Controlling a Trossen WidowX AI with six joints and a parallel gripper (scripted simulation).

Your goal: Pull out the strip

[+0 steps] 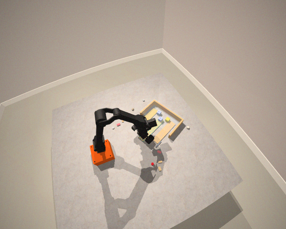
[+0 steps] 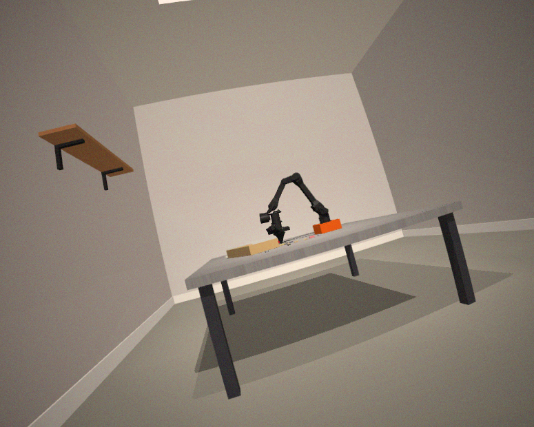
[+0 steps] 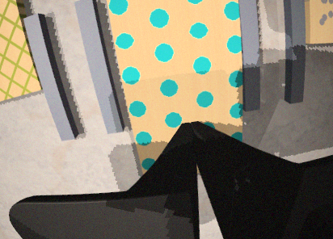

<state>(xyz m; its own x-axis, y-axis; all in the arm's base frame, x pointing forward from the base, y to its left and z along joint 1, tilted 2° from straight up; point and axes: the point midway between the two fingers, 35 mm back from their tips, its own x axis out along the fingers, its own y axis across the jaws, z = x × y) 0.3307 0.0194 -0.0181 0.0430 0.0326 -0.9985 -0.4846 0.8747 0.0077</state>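
The teal-dotted strip is 90 mm ahead of my gripper tip and 50 mm to the left of it. Round my gripper tip: white block: 380 mm ahead, 30 mm to the right.
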